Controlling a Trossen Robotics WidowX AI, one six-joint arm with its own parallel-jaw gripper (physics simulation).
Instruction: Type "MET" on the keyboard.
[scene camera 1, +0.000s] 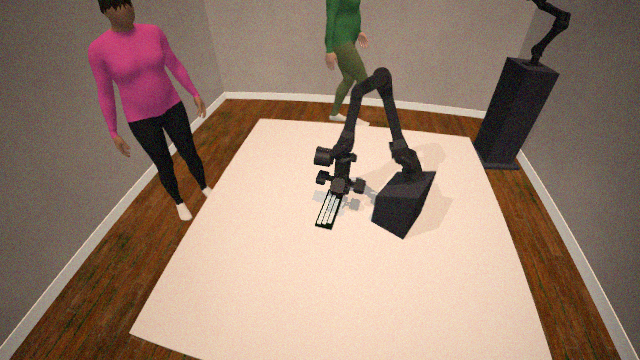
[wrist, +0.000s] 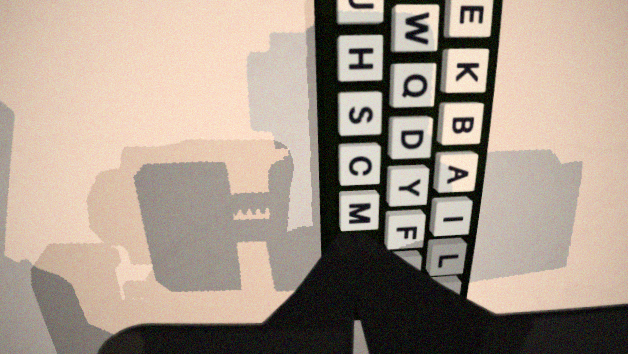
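Seen in the pictures: gripper, fingertip midpoint: (scene camera 1: 339, 196) (wrist: 350, 246); arm's base, link origin: (scene camera 1: 415, 178).
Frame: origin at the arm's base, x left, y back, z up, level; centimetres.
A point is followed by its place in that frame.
The black keyboard (scene camera 1: 325, 226) {x 8.0, y -31.6, z -18.5 cm} (wrist: 327, 150) {x -2.6, y -26.7, z -18.5 cm} with white letter keys lies on the pale surface. In the wrist view its M key (wrist: 359, 211) {x -5.1, y -27.2, z -18.0 cm} is the lowest visible key of the left column, and the E key (wrist: 470, 15) {x 0.7, y -32.6, z -18.0 cm} is at the top of the right column. My gripper (scene camera 1: 336, 193) {x -5.2, y -26.5, z -15.8 cm} (wrist: 350, 246) {x -5.2, y -26.5, z -15.8 cm} is shut and empty, pointing down over the near-arm end of the keyboard. In the wrist view its tips are at the lower edge of M. I cannot tell whether they touch the keyboard. The fingers cover part of that end; no T letter shows, and a key below L is partly hidden.
The arm's dark base block (scene camera 1: 400, 205) {x 9.9, y -6.4, z -3.6 cm} stands right of the keyboard on the pale mat (scene camera 1: 320, 290) {x 33.0, y -32.3, z -19.7 cm}. A person in a pink top (scene camera 1: 137, 75) stands at the left, one in green (scene camera 1: 345, 25) at the back. A dark pedestal (scene camera 1: 517, 110) with another arm stands back right.
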